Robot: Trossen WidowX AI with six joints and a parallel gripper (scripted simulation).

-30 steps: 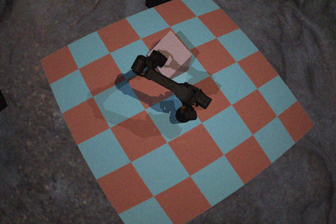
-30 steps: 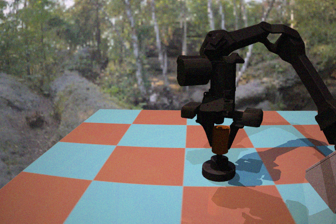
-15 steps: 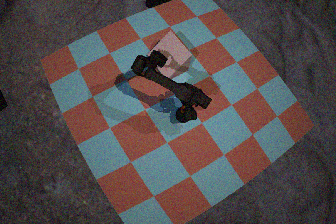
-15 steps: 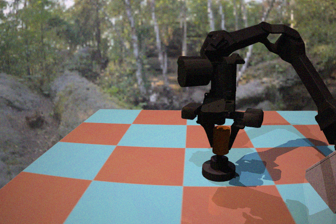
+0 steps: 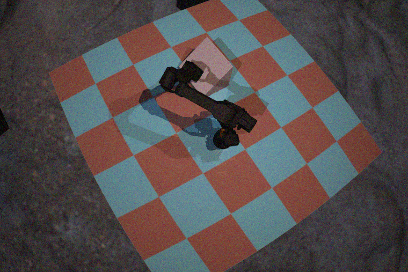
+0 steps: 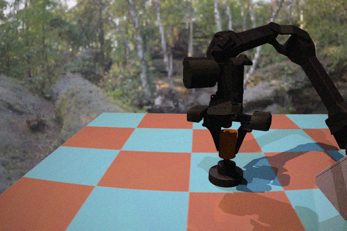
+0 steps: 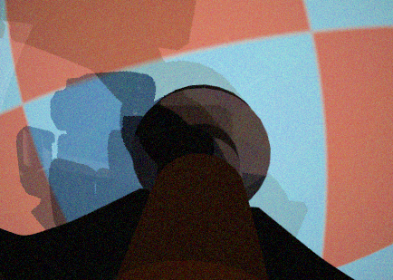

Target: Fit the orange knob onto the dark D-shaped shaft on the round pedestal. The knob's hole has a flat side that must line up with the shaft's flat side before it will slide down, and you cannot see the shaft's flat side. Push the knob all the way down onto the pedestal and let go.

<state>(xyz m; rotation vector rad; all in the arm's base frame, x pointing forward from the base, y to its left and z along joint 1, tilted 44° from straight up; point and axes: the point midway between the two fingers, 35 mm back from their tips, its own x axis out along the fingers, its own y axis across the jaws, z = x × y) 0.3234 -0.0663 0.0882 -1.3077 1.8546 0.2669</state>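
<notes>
Right now the orange knob is 20 mm above my gripper tip. Round my gripper tip: dark pedestal: 40 mm below.
</notes>
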